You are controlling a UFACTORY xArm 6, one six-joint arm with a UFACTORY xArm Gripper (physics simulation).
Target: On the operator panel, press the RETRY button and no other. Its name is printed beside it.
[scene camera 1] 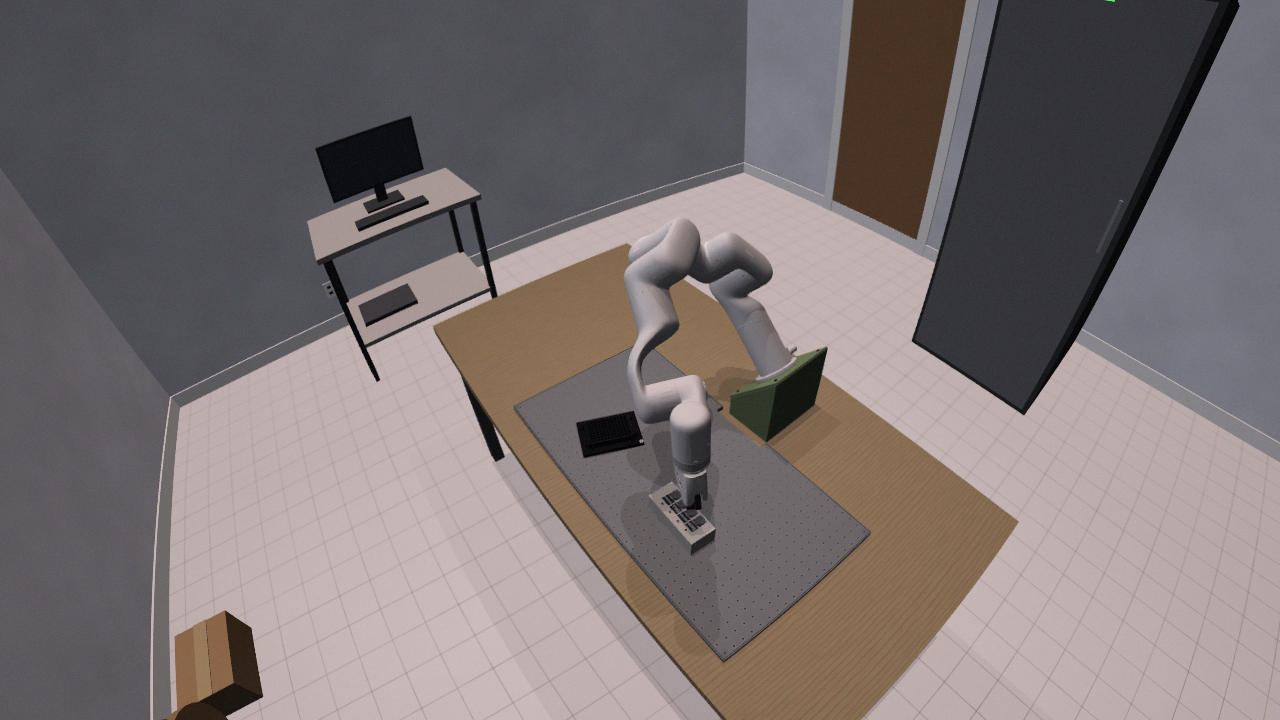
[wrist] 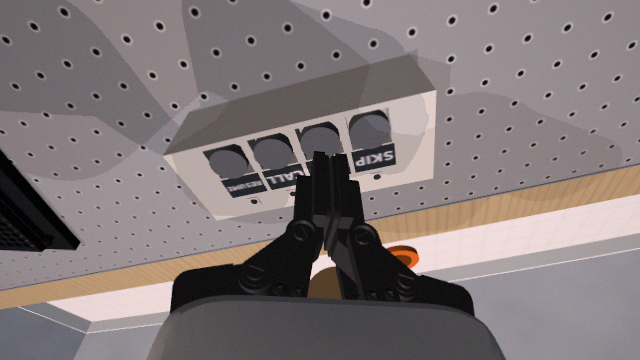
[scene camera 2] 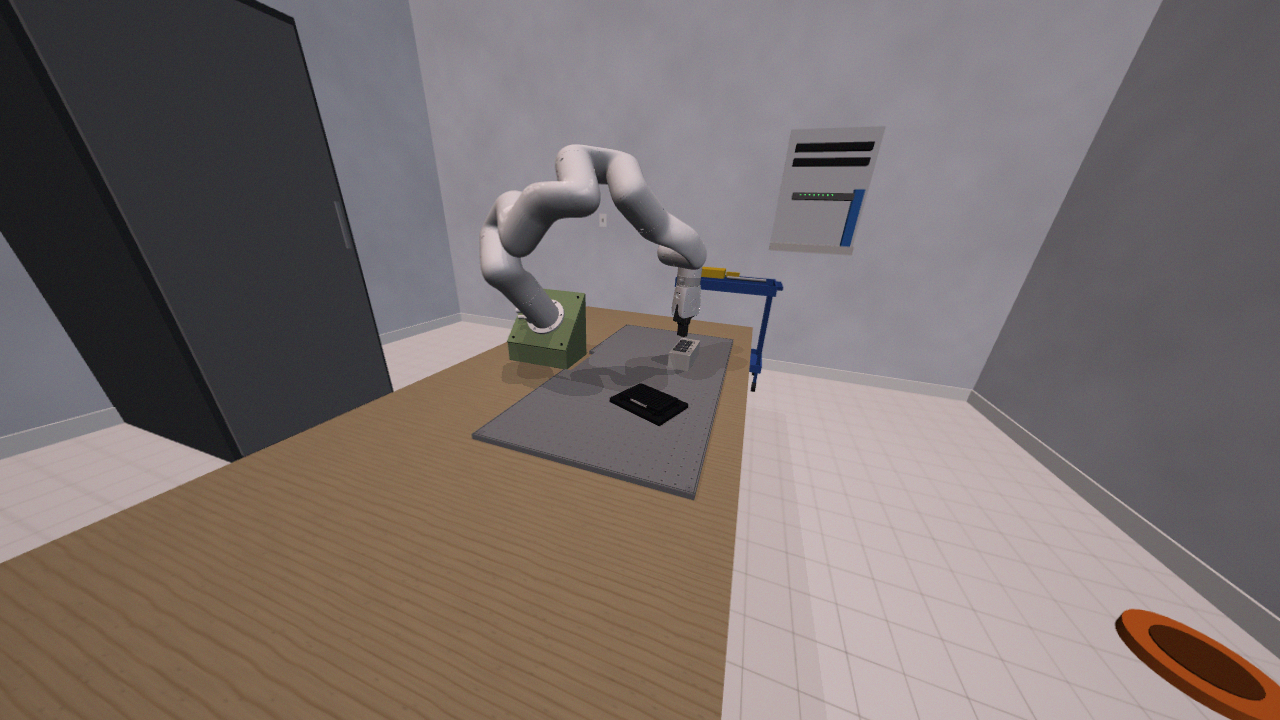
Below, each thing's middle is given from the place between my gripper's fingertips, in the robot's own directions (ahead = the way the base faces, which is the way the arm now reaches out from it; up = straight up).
Scene:
Right now my hand is 30 mm to the right of the skip button (wrist: pixel 369 130), 30 mm above it and 10 mm short of it. From my hand the other things lie so: black tray-like object (scene camera 1: pixel 615 429) 350 mm to the right, 60 mm below, 60 mm behind; resume button (wrist: pixel 230 161) 60 mm to the right, 30 mm below, 10 mm behind; operator panel (wrist: pixel 398 87) 50 mm below, 20 mm to the right, 20 mm ahead.

